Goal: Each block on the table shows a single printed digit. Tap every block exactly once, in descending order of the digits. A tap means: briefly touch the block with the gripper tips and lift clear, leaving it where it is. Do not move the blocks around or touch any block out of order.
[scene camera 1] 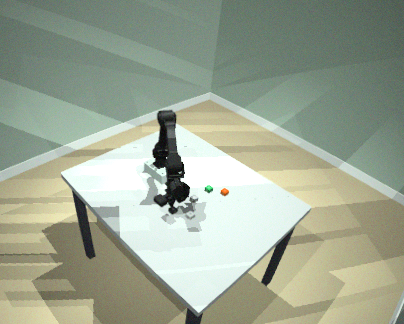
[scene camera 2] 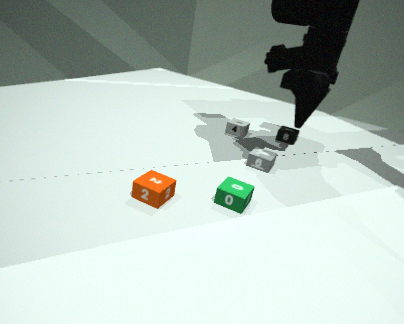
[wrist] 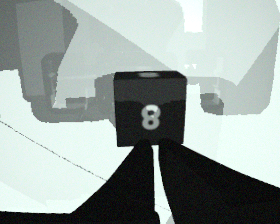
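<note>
There is a black block marked 8 point(wrist: 148, 104) here. I can also see a green block marked 0 point(scene camera 2: 233, 194) and an orange block marked 2 point(scene camera 2: 153, 188), but in the wrist view the green block marked 0 is out of frame, and the orange block marked 2 is out of frame in the wrist view as well. My gripper point(scene camera 2: 297, 127) point(wrist: 153, 149) is shut and holds nothing.
</note>
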